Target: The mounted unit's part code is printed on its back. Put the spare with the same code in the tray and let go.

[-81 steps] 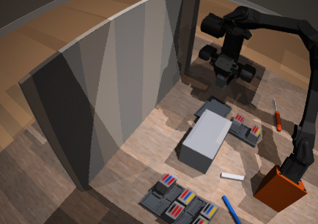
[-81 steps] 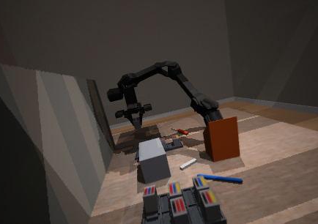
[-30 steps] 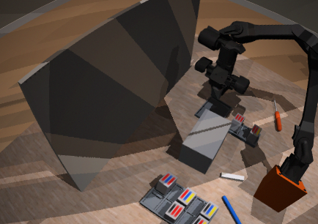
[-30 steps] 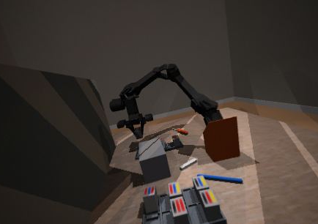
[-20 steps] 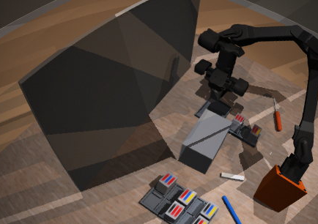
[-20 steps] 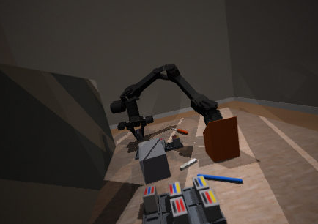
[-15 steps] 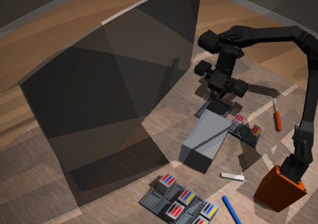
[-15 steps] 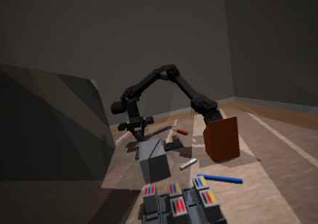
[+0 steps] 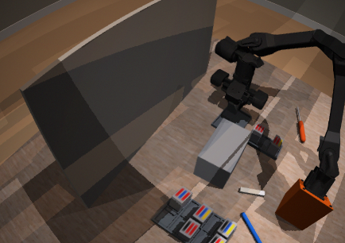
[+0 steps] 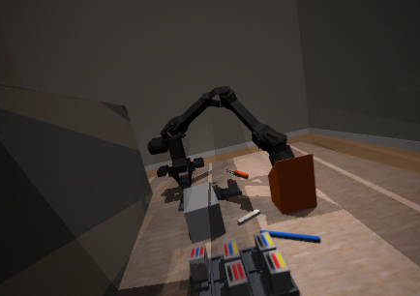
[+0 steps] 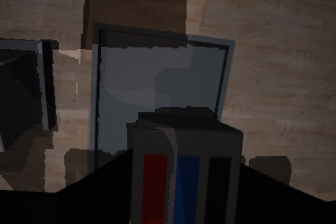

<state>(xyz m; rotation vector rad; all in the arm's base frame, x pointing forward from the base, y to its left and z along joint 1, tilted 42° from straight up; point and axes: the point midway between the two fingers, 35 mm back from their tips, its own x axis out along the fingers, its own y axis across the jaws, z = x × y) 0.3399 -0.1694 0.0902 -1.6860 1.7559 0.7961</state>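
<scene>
My gripper tip is now 7 cm above the dark tray and 1 cm past it. From my gripper tip the other things lie so: grey spare 3 cm above; then dark rack 39 cm to the left, 11 cm behind, 6 cm below; then dark panel 18 cm to the left, 18 cm ahead, 16 cm above.
</scene>
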